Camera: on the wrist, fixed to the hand. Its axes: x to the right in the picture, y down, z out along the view.
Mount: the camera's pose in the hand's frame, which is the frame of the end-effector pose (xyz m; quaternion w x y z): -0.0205 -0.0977 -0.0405 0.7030 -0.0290 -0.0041 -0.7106
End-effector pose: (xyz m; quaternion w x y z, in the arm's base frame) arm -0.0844 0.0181 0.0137 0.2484 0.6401 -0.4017 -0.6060
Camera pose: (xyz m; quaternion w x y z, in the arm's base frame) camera -0.0229 0.0821 -0.0474 0.2391 -0.7257 -0.1890 0.6168
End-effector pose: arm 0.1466 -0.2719 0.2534 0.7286 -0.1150 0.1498 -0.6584
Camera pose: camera 0.0395 -0.2607 0.2528 0.0416 -0.2111 0.0397 -0.9758
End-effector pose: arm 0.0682 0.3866 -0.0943 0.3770 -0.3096 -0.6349 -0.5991
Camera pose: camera 0.0008 0.3387 -0.1633 0.1723 -0.2201 0.6505 0.7062
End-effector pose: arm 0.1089 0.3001 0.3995 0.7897 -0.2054 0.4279 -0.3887
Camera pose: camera 0.0255 0.2567 0.4520 0.2747 -0.4730 0.1629 -0.8212
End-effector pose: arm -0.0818 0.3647 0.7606 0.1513 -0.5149 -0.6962 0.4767
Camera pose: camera -0.1006 0.3661 0.8667 0.4273 0.1303 -0.8698 0.2095
